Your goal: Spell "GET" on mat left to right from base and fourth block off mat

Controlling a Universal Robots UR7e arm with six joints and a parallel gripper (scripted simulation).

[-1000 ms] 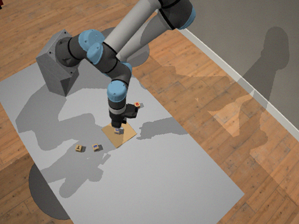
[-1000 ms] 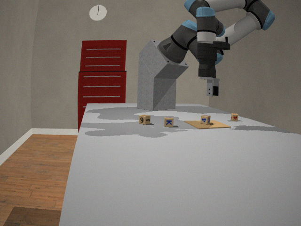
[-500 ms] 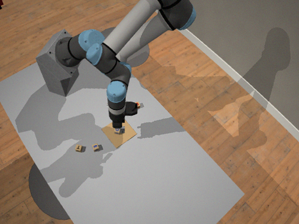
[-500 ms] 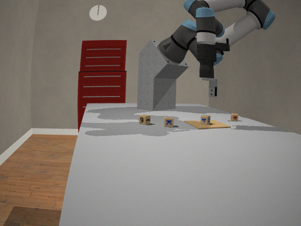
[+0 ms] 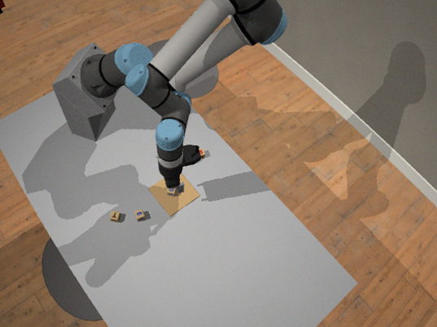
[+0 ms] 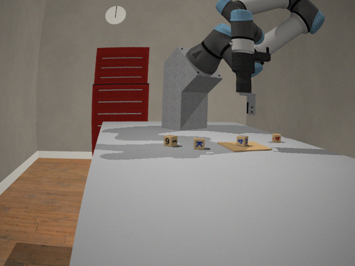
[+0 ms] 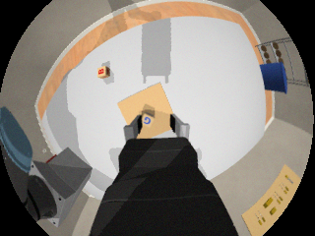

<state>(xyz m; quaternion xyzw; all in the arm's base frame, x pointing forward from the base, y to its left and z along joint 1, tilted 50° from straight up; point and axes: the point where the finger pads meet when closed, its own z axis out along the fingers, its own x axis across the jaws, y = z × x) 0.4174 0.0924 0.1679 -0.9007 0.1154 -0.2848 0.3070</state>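
Now: hand 12 cm above the tan mat, 2 cm past it and 1 cm to the left of it. The rest, counted from my hand: E block: 16 cm to the right, 11 cm below, 4 cm ahead.
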